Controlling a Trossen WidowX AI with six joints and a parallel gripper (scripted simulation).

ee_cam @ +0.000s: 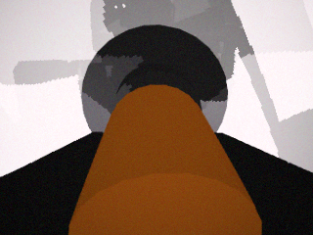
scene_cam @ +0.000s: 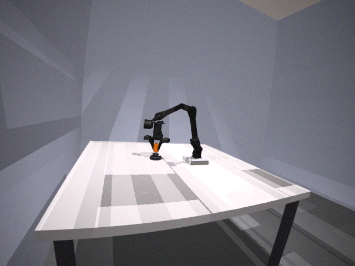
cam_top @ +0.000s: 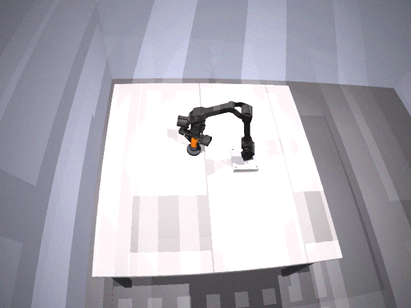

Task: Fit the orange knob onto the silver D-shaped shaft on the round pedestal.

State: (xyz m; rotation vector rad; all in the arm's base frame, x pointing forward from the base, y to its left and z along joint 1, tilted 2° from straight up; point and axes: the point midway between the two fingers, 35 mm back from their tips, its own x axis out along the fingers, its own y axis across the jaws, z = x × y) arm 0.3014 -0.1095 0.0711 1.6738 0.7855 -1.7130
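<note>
My gripper tip is now 30 mm below the orange knob. From my gripper tip the other things lie so: pedestal: 40 mm below.
</note>
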